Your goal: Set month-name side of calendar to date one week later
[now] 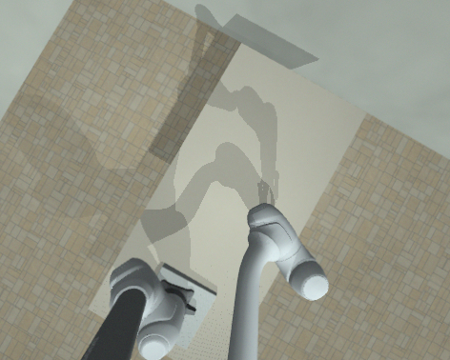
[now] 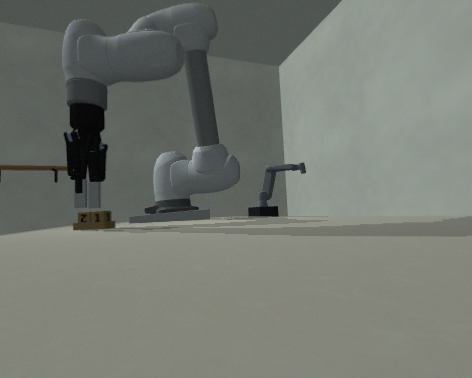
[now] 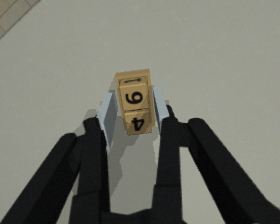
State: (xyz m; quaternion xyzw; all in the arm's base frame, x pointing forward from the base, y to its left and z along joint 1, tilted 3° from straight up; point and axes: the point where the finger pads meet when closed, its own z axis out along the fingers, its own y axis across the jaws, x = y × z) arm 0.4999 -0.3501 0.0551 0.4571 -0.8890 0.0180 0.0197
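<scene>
My gripper is now 6 cm above the wooden cube. From my hand the other things lie so: tray: 1 cm ahead, 1 cm to the left, 7 cm below.
</scene>
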